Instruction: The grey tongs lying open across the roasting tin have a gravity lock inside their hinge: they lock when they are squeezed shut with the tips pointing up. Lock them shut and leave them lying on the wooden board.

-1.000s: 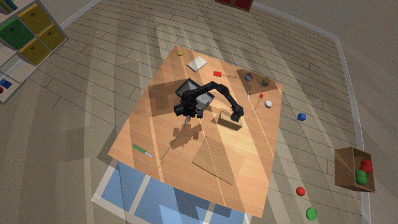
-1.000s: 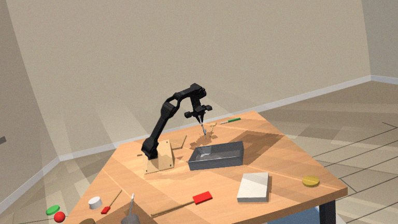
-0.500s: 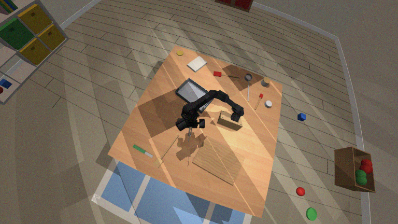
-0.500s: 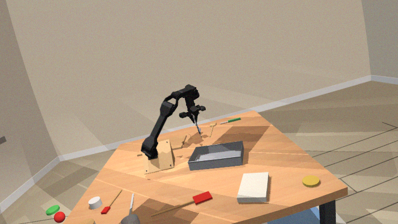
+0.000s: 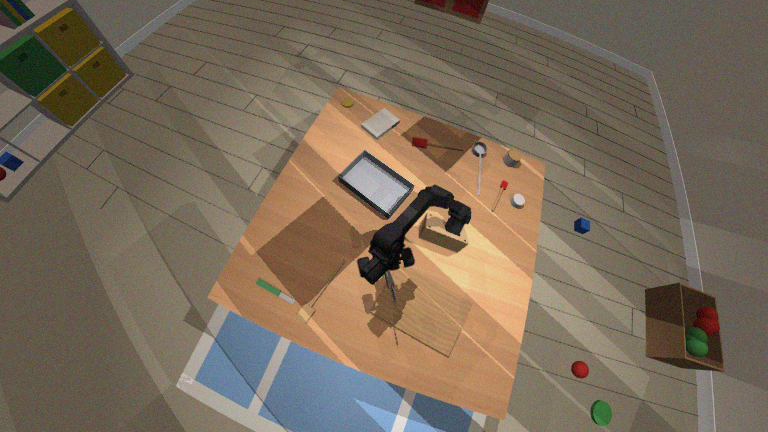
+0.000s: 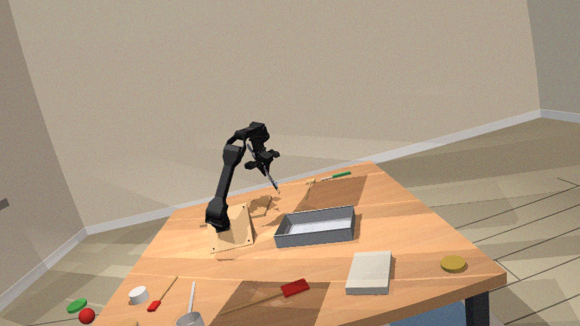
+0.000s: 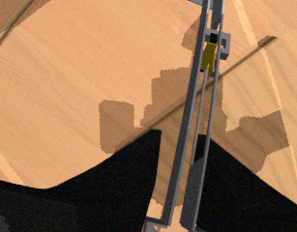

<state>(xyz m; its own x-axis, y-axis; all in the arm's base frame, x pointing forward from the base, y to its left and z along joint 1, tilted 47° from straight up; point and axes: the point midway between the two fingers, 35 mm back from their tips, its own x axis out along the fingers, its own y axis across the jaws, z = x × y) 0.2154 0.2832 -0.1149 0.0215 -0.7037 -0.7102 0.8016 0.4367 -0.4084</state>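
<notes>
My gripper tip is now 3 cm to the left of the yellow lock piece, 1 cm short of it and 1 cm above it. Also, from my gripper tip: red spatula: 74 cm to the right, 17 cm below; wooden board: 22 cm behind, 17 cm below, 6 cm to the left; grey roasting tin: 39 cm to the right, 18 cm ahead, 15 cm below.
</notes>
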